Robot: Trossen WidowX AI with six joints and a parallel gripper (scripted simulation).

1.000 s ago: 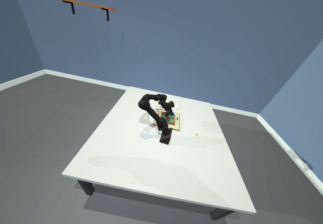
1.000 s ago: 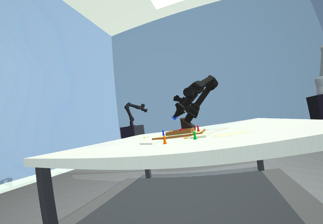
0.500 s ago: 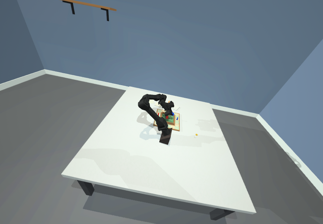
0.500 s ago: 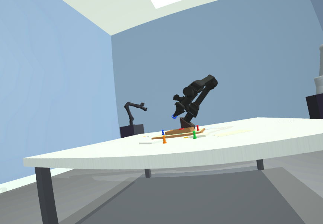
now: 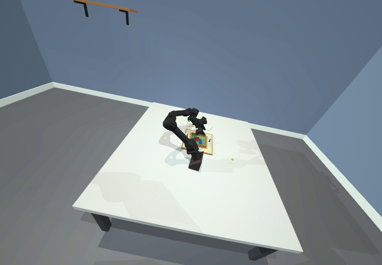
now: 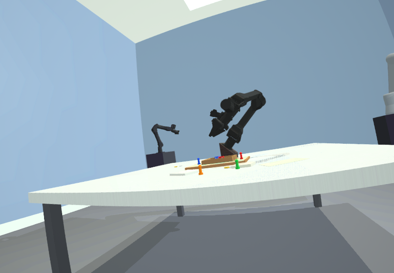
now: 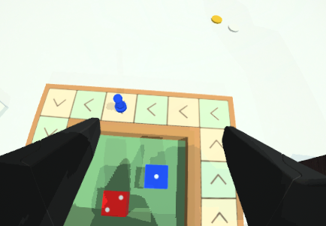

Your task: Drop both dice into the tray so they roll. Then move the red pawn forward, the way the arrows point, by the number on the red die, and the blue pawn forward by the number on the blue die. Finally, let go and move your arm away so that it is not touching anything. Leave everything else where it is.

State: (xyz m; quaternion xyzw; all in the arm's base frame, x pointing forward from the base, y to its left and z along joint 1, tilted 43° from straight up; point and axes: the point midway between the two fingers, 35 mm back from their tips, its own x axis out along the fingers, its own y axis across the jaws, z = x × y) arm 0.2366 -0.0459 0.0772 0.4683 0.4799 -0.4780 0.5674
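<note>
Now: the red pawn 40 mm ahead of my gripper tip, 160 mm to the left of it and 120 mm below it. From my gripper tip the other things lie so: blue pawn: 60 mm ahead, 70 mm to the right, 120 mm below; white card: 310 mm ahead, 150 mm below; green tray: 30 mm ahead, 40 mm to the left, 140 mm below.
</note>
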